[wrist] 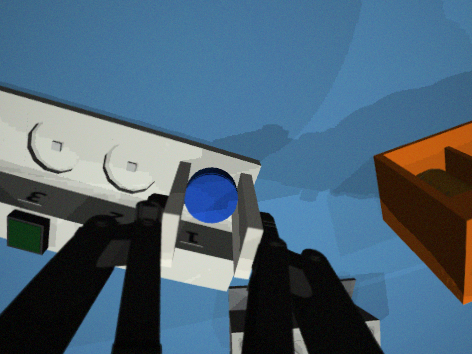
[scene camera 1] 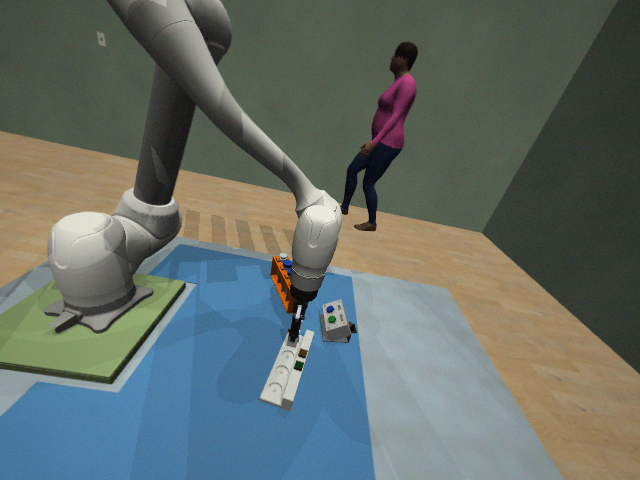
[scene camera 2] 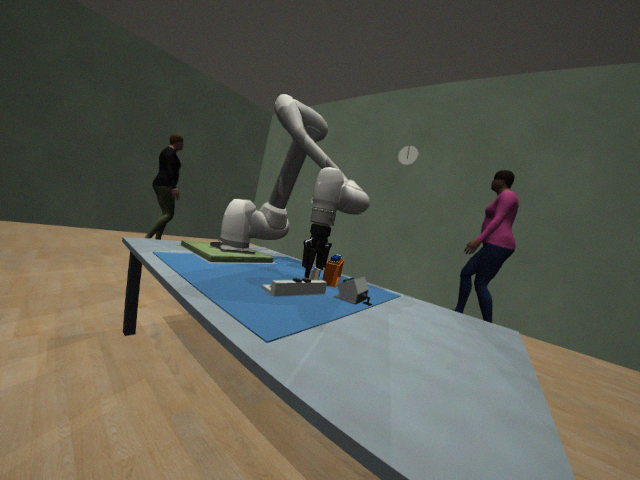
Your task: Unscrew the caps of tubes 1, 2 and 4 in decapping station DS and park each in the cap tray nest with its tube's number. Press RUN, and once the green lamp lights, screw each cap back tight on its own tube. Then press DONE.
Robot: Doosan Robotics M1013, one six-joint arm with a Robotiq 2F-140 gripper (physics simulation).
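Observation:
The gripper [scene camera 2: 310, 286] is in view. The gripper appears as well in scene camera 1 [scene camera 1: 292, 340] and in the wrist view [wrist: 212, 187].

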